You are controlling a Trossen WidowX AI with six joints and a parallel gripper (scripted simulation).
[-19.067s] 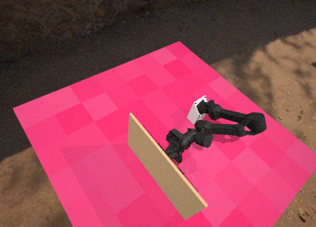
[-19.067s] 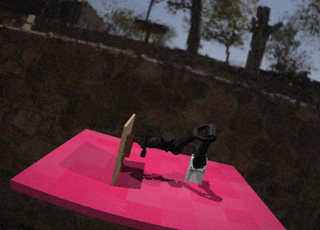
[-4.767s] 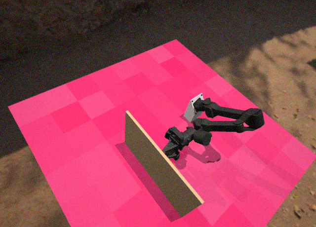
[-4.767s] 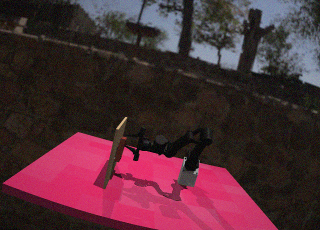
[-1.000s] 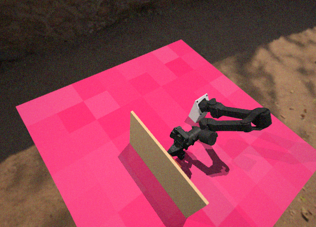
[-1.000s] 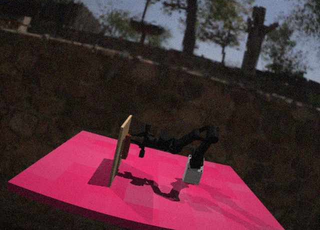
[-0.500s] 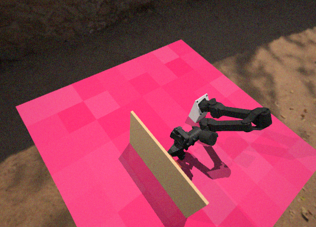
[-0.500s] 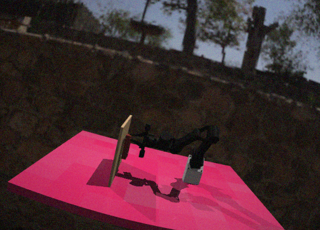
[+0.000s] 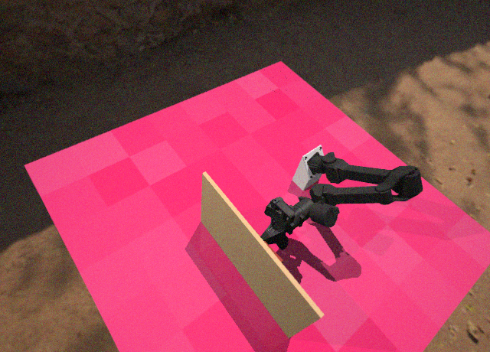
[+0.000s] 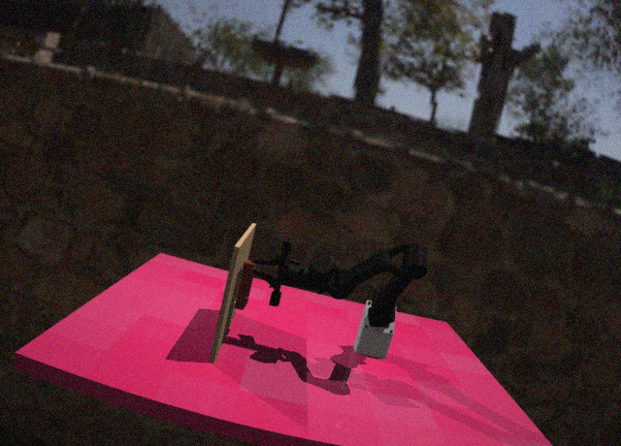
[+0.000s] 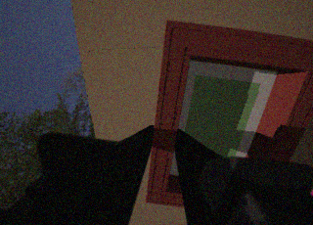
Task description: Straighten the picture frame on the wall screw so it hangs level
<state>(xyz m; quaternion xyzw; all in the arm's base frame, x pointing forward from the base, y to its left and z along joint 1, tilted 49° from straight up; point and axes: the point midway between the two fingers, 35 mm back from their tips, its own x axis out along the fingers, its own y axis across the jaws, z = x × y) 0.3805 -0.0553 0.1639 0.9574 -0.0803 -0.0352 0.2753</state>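
Right now my gripper tip is 5 cm above the picture frame and 1 cm short of it. Also, from my gripper tip: tan wall panel 7 cm below, 2 cm ahead.
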